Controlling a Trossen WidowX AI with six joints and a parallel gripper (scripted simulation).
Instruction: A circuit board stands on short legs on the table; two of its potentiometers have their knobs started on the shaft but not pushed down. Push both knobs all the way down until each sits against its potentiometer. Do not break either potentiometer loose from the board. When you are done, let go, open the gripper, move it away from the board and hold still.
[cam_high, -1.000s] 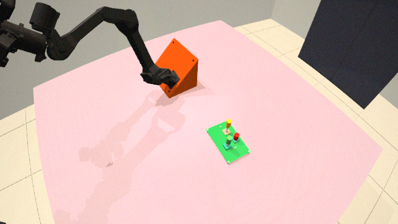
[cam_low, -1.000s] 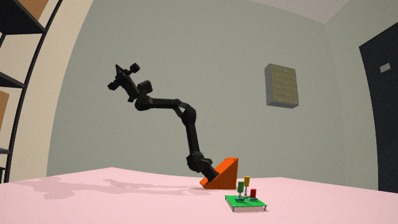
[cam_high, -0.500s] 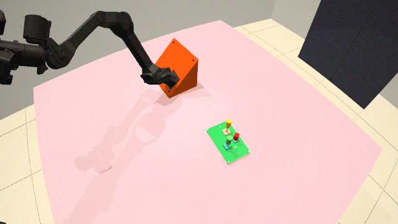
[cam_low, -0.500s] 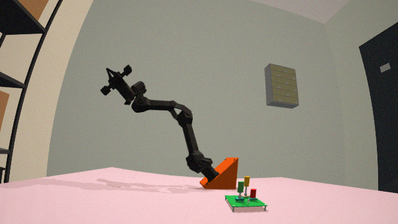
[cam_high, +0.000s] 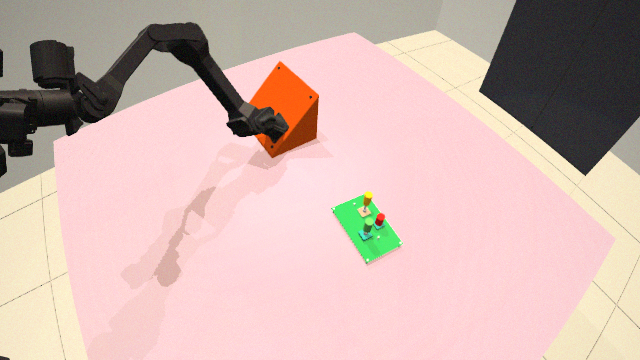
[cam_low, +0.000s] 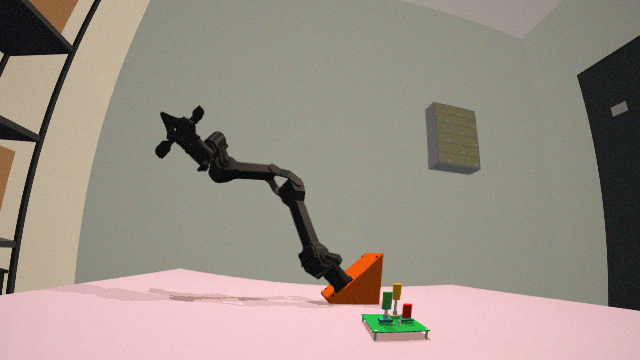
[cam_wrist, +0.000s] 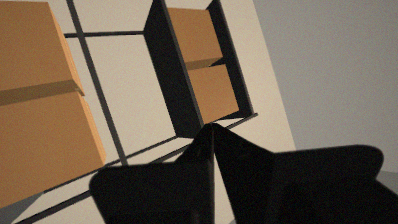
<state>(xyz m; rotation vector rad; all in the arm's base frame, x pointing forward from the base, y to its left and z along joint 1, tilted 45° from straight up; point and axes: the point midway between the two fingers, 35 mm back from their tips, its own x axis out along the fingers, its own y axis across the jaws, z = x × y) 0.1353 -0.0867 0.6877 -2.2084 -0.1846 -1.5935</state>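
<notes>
My gripper tip is now 640 mm to the right of the yellow knob, 420 mm above it and 140 mm short of it. Also, from my gripper tip: green knob: 610 mm to the left, 430 mm below, 190 mm ahead.
</notes>
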